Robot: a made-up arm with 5 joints. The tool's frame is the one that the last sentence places. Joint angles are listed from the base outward.
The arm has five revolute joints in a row. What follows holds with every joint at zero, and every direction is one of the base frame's.
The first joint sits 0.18 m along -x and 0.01 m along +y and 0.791 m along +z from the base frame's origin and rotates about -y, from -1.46 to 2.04 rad.
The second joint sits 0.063 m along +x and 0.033 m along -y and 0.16 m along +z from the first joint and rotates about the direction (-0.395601, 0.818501, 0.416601), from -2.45 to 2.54 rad.
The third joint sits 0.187 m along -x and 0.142 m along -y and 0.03 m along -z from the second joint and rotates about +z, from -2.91 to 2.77 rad.
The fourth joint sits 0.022 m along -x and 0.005 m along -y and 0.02 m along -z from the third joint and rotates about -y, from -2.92 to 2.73 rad.
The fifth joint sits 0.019 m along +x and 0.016 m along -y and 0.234 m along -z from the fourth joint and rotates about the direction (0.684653, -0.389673, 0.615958), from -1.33 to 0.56 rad.
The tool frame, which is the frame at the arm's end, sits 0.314 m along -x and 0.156 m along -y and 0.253 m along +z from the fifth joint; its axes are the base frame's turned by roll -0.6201, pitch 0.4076 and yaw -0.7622 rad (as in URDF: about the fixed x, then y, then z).
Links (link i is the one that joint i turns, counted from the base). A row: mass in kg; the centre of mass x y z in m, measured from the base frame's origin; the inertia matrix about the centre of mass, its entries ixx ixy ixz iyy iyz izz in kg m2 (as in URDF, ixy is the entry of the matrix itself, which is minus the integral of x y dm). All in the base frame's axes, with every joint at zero. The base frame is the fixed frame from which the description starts. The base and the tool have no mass.
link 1: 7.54; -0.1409 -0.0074 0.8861; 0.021 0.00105 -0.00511 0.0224 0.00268 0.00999
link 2: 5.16; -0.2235 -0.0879 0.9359; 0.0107 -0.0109 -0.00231 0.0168 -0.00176 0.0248
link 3: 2.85; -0.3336 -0.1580 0.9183; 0.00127 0 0 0.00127 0 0.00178
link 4: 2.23; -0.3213 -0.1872 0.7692; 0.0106 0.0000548 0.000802 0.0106 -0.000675 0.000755
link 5: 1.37; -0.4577 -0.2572 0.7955; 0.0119 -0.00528 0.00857 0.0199 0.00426 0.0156
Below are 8 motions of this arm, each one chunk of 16 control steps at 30 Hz.
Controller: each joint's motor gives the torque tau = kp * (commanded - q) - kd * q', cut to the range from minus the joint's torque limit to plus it. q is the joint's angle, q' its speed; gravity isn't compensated. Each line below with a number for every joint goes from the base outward.
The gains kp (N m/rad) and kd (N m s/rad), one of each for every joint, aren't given. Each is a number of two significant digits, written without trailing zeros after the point. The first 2 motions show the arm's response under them.
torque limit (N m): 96 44 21 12 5.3
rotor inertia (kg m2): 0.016 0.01 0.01 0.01 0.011
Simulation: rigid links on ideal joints. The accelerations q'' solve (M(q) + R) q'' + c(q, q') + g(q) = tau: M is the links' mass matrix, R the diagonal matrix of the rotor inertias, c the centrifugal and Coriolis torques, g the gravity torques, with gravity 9.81 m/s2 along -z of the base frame. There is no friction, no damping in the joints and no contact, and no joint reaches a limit. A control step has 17 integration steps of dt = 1/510 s. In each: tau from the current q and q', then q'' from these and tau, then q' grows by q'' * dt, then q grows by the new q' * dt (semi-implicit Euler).
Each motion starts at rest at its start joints. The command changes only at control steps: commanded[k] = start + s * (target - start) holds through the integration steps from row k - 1 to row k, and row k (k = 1, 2, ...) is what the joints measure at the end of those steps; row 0 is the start. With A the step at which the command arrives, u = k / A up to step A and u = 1 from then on. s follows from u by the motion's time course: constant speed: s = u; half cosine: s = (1 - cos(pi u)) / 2; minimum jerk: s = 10 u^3 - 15 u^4 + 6 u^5; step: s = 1 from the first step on.
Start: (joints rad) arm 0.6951 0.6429 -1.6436 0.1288 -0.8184
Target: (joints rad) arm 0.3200 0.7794 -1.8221 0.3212 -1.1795
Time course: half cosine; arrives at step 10
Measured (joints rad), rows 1 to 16:
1: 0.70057 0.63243 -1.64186 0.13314 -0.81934
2: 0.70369 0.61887 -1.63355 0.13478 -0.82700
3: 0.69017 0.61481 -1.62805 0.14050 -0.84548
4: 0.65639 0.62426 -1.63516 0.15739 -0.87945
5: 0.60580 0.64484 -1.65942 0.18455 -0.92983
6: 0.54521 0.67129 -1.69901 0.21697 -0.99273
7: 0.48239 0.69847 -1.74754 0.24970 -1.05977
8: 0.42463 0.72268 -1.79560 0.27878 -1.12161
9: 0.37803 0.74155 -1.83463 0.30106 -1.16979
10: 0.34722 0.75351 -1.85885 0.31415 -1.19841
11: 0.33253 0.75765 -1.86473 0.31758 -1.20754
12: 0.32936 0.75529 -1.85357 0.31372 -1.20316
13: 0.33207 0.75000 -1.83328 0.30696 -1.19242
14: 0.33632 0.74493 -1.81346 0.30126 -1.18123
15: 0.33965 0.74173 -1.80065 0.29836 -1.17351
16: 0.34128 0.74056 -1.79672 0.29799 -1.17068
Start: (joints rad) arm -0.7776 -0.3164 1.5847 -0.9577 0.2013
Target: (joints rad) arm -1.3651 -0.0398 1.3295 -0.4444 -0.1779
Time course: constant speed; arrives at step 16
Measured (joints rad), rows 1 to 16:
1: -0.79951 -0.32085 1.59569 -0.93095 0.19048
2: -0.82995 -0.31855 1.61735 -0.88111 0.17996
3: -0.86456 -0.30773 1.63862 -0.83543 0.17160
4: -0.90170 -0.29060 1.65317 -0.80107 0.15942
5: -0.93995 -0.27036 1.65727 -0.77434 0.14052
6: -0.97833 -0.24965 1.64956 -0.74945 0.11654
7: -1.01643 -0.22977 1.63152 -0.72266 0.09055
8: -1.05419 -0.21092 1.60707 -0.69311 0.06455
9: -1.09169 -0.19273 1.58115 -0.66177 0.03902
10: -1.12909 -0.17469 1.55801 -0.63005 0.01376
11: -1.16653 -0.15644 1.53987 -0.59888 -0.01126
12: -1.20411 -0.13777 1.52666 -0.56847 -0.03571
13: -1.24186 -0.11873 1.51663 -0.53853 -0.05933
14: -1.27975 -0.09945 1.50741 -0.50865 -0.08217
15: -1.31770 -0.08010 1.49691 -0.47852 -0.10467
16: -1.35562 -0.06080 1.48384 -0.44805 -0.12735
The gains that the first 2 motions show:
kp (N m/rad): 610 520 33 110 74
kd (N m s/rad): 29 21 1.1 3.8 2.7
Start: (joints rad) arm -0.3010 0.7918 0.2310 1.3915 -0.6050
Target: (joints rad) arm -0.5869 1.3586 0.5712 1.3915 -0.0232
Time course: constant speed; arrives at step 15
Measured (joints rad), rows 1 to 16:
1: -0.31029 0.79469 0.23176 1.38898 -0.58791
2: -0.32528 0.81729 0.23892 1.38710 -0.55112
3: -0.34619 0.85354 0.25864 1.38696 -0.50577
4: -0.37092 0.89571 0.28880 1.38815 -0.45964
5: -0.39665 0.93908 0.32258 1.39018 -0.41553
6: -0.42151 0.98147 0.35371 1.39260 -0.37331
7: -0.44483 1.02240 0.37939 1.39500 -0.33224
8: -0.46680 1.06222 0.40026 1.39707 -0.29180
9: -0.48795 1.10151 0.41865 1.39869 -0.25175
10: -0.50879 1.14073 0.43683 1.39991 -0.21190
11: -0.52968 1.18011 0.45604 1.40092 -0.17205
12: -0.55074 1.21969 0.47639 1.40191 -0.13209
13: -0.57197 1.25941 0.49737 1.40298 -0.09199
14: -0.59330 1.29917 0.51827 1.40411 -0.05186
15: -0.61462 1.33889 0.53860 1.40525 -0.01185
16: -0.63576 1.36386 0.55283 1.40914 0.01485

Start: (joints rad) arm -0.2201 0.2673 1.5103 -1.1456 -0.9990
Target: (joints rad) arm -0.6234 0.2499 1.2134 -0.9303 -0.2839
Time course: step
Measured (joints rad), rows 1 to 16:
1: -0.36045 0.21677 1.41979 -1.03500 -1.04235
2: -0.50539 0.20612 1.30835 -0.87550 -1.06556
3: -0.57949 0.21002 1.23789 -0.84710 -0.99913
4: -0.61142 0.21806 1.20426 -0.88837 -0.85364
5: -0.62645 0.22651 1.19510 -0.91968 -0.63505
6: -0.63574 0.23439 1.21831 -0.93013 -0.38692
7: -0.64305 0.24047 1.28441 -0.92406 -0.19412
8: -0.64689 0.24080 1.35817 -0.91497 -0.03972
9: -0.64804 0.23788 1.41516 -0.90673 0.08722
10: -0.64781 0.23453 1.44725 -0.90015 0.18893
11: -0.64715 0.23207 1.45582 -0.89531 0.26431
12: -0.64644 0.23058 1.44638 -0.89195 0.31156
13: -0.64572 0.22965 1.42571 -0.88969 0.32893
14: -0.64495 0.22895 1.40057 -0.88826 0.31460
15: -0.64414 0.22835 1.37709 -0.88761 0.26667
16: -0.64342 0.22799 1.36042 -0.88802 0.18303

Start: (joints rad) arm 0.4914 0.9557 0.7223 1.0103 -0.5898
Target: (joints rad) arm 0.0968 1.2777 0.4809 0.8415 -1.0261
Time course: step
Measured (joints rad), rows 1 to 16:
1: 0.40564 0.89796 0.66808 0.92868 -0.61539
2: 0.26684 0.85380 0.55300 0.86109 -0.68424
3: 0.19695 0.93939 0.47423 0.85499 -0.83082
4: 0.16233 1.10784 0.44010 0.84070 -0.99885
5: 0.10963 1.22058 0.43208 0.82141 -1.09908
6: 0.06710 1.27323 0.42551 0.83290 -1.11554
7: 0.04869 1.28897 0.42138 0.85135 -1.07336
8: 0.05083 1.28594 0.43951 0.85821 -1.03623
9: 0.06414 1.27539 0.46586 0.85676 -1.01994
10: 0.07971 1.26406 0.48114 0.85381 -1.01780
11: 0.09199 1.25553 0.47900 0.85232 -1.02236
12: 0.09900 1.25095 0.46501 0.85227 -1.02928
13: 0.10124 1.24984 0.44865 0.85277 -1.03585
14: 0.10032 1.25092 0.43718 0.85326 -1.04023
15: 0.09800 1.25287 0.43342 0.85354 -1.04165
16: 0.09559 1.25473 0.43631 0.85364 -1.04051

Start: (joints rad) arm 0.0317 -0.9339 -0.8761 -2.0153 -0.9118
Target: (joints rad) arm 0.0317 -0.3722 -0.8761 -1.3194 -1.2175
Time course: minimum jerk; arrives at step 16
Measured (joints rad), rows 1 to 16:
1: 0.03257 -0.94058 -0.85653 -2.01192 -0.90564
2: 0.03545 -0.94449 -0.81894 -1.99440 -0.90103
3: 0.03824 -0.93751 -0.78149 -1.96725 -0.90636
4: 0.04017 -0.91702 -0.75540 -1.93128 -0.92178
5: 0.04123 -0.88303 -0.74456 -1.88450 -0.94462
6: 0.04176 -0.83724 -0.74703 -1.82591 -0.97268
7: 0.04206 -0.78229 -0.75783 -1.75674 -1.00494
8: 0.04233 -0.72138 -0.77131 -1.68017 -1.04081
9: 0.04265 -0.65806 -0.78283 -1.60058 -1.07917
10: 0.04303 -0.59603 -0.78946 -1.52289 -1.11803
11: 0.04341 -0.53886 -0.79019 -1.45198 -1.15472
12: 0.04376 -0.48965 -0.78579 -1.39209 -1.18649
13: 0.04402 -0.45080 -0.77835 -1.34621 -1.21115
14: 0.04423 -0.42360 -0.77072 -1.31552 -1.22762
15: 0.04446 -0.40783 -0.76583 -1.29884 -1.23624
16: 0.04484 -0.40130 -0.76620 -1.29219 -1.23880

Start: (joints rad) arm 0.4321 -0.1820 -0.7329 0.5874 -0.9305
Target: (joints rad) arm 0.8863 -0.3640 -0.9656 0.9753 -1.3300
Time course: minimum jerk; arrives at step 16
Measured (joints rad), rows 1 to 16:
1: 0.43927 -0.19067 -0.73865 0.58075 -0.92017
2: 0.44973 -0.20326 -0.73468 0.57214 -0.91219
3: 0.46250 -0.21230 -0.72634 0.57391 -0.91301
4: 0.48073 -0.21956 -0.72496 0.58922 -0.92296
5: 0.50702 -0.22868 -0.73477 0.61561 -0.94356
6: 0.54222 -0.24179 -0.75501 0.65002 -0.97511
7: 0.58535 -0.25881 -0.78295 0.69008 -1.01575
8: 0.63413 -0.27834 -0.81557 0.73372 -1.06238
9: 0.68554 -0.29862 -0.85038 0.77873 -1.11146
10: 0.73638 -0.31809 -0.88549 0.82267 -1.15969
11: 0.78362 -0.33556 -0.91936 0.86305 -1.20416
12: 0.82461 -0.35016 -0.95050 0.89755 -1.24238
13: 0.85737 -0.36131 -0.97733 0.92441 -1.27240
14: 0.88086 -0.36877 -0.99824 0.94275 -1.29308
15: 0.89527 -0.37275 -1.01189 0.95296 -1.30441
16: 0.90238 -0.37401 -1.01770 0.95701 -1.30780

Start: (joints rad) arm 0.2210 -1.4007 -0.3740 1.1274 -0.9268
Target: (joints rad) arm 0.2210 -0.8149 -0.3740 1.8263 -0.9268
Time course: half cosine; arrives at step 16
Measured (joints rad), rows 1 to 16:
1: 0.21623 -1.39596 -0.38289 1.12437 -0.91566
2: 0.21208 -1.38376 -0.39807 1.12915 -0.89817
3: 0.21009 -1.36364 -0.40818 1.15056 -0.88873
4: 0.20976 -1.33470 -0.41252 1.18739 -0.88736
5: 0.21033 -1.29722 -0.41438 1.23601 -0.88907
6: 0.21128 -1.25243 -0.41630 1.29322 -0.89030
7: 0.21245 -1.20212 -0.41911 1.35656 -0.89015
8: 0.21381 -1.14833 -0.42247 1.42380 -0.88920
9: 0.21534 -1.09316 -0.42560 1.49257 -0.88825
10: 0.21699 -1.03873 -0.42769 1.56029 -0.88777
11: 0.21866 -0.98712 -0.42812 1.62429 -0.88782
12: 0.22026 -0.94030 -0.42661 1.68202 -0.88832
13: 0.22169 -0.90005 -0.42335 1.73115 -0.88910
14: 0.22288 -0.86792 -0.41896 1.76976 -0.89005
15: 0.22381 -0.84515 -0.41433 1.79636 -0.89103
16: 0.22448 -0.83265 -0.41036 1.80999 -0.89190

